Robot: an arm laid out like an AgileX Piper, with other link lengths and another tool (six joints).
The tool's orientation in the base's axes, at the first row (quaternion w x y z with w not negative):
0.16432, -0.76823, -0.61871, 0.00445
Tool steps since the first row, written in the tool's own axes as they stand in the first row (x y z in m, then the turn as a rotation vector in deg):
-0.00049, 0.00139, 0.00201, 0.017, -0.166, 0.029
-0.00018, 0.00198, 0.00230, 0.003, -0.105, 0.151
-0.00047, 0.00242, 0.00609, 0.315, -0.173, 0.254
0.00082, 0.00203, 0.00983, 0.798, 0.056, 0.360
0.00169, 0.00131, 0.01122, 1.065, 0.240, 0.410
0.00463, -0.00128, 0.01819, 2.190, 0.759, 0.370
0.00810, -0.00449, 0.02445, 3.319, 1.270, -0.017
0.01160, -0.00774, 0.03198, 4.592, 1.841, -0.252
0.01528, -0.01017, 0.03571, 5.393, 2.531, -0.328
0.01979, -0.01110, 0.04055, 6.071, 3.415, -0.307
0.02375, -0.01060, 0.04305, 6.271, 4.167, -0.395
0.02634, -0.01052, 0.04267, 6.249, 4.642, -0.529
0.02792, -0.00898, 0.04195, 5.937, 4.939, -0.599
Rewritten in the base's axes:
0.00078, -0.00022, -0.00236, -0.160, 0.053, 0.019
0.00135, 0.00004, -0.00272, -0.131, 0.059, -0.115
0.00091, 0.00062, -0.00648, -0.144, 0.394, -0.134
0.00005, 0.00284, -0.00966, 0.165, 0.839, -0.198
-0.00072, 0.00414, -0.01062, 0.391, 1.072, -0.240
-0.00395, 0.00913, -0.01597, 1.156, 2.040, -0.115
-0.00750, 0.01456, -0.02038, 1.987, 2.927, 0.341
-0.01135, 0.02034, -0.02598, 2.877, 3.978, 0.666
-0.01358, 0.02520, -0.02815, 3.735, 4.597, 0.717
-0.01442, 0.03086, -0.03161, 4.729, 5.088, 0.602
-0.01354, 0.03516, -0.03332, 5.508, 5.121, 0.531
-0.01278, 0.03751, -0.03247, 5.982, 4.982, 0.531
-0.01080, 0.03856, -0.03188, 6.205, 4.614, 0.459

